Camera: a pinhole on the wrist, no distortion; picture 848 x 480 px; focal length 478.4 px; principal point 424.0 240.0 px. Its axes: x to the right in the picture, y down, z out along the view. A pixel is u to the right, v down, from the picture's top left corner.
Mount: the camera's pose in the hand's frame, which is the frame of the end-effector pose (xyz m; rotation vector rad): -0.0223 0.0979 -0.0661 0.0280 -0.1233 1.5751
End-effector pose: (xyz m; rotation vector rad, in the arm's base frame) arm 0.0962 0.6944 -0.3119 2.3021 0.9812 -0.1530
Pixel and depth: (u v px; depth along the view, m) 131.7 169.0 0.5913
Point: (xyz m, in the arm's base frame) -0.0338 0.5939 -0.8754
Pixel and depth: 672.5 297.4 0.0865
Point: 0.1638 0.5861 -0.2506
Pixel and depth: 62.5 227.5 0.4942
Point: -0.0985 0.6134 -0.7724
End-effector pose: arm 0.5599 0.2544 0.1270 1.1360 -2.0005 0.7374
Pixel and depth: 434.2 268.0 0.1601
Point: 0.4713 0.2429 0.0285
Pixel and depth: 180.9 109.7 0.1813
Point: 0.5313 0.1597 0.0787
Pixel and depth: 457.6 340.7 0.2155
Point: 0.4639 0.2239 -0.0354
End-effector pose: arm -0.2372 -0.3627 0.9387 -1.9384 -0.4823 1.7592
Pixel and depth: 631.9 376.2 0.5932
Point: -0.8133 -0.6752 0.9268
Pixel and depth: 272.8 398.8 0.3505
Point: -0.5149 -0.3831 1.0790
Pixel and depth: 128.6 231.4 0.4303
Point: -0.5636 -0.1751 1.0659
